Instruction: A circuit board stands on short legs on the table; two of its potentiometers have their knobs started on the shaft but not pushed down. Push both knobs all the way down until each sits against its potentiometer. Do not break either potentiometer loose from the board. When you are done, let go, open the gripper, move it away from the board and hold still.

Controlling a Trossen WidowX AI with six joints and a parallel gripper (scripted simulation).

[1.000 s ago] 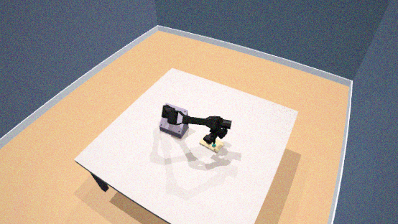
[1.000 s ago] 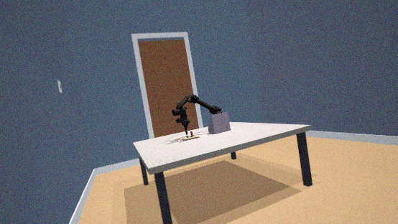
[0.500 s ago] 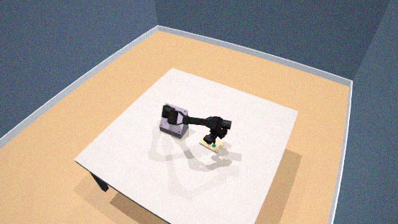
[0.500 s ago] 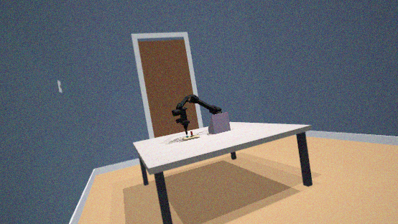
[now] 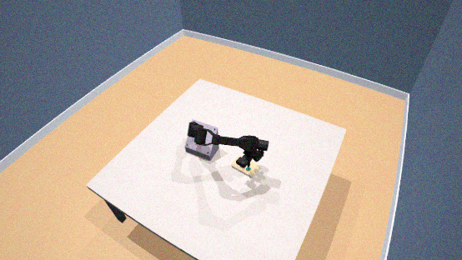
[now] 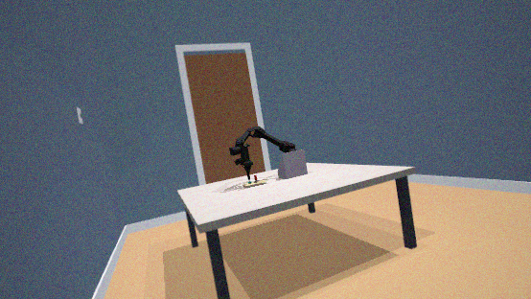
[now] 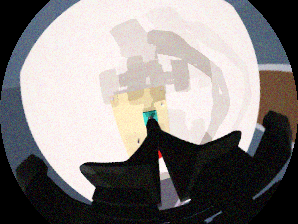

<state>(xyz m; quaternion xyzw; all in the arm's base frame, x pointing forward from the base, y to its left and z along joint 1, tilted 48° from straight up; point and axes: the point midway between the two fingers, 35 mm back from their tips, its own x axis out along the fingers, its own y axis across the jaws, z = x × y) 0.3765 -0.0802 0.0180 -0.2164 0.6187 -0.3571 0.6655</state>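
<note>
My gripper tip is 10 mm above the dark knob. Also, from my gripper tip: red knob (50 mm behind, 10 mm to the left, 30 mm below).
</note>
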